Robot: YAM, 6 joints.
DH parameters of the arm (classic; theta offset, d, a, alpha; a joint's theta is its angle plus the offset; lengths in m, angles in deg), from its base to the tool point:
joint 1: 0 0.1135 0.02 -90
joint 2: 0 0 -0.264 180
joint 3: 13.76 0 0.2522 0
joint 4: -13.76 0 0.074 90
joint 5: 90 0 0 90
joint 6: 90 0.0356 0 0
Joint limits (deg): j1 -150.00..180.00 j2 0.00..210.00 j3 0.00..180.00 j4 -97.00..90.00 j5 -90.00..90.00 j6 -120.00..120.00
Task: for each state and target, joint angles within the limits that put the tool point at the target. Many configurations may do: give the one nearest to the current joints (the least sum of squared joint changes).
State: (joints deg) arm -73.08 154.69 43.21 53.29 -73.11 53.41
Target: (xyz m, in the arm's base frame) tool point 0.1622 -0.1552 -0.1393
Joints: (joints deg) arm -52.45 165.53 43.00 51.45 -72.76 53.41
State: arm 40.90 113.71 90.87 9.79 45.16 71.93
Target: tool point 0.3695 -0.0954 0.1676
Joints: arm -10.34 106.83 61.94 -0.08 50.69 71.93
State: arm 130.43 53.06 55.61 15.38 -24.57 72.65
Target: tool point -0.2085 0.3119 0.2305
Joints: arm 121.75 95.77 57.56 15.55 -21.68 72.65
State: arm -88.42 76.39 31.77 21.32 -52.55 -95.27
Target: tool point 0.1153 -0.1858 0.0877
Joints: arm -65.64 91.09 19.75 17.70 -52.95 -95.27
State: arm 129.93 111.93 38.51 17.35 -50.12 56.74
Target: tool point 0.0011 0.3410 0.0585
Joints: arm 85.53 117.46 46.57 19.30 -45.75 56.74
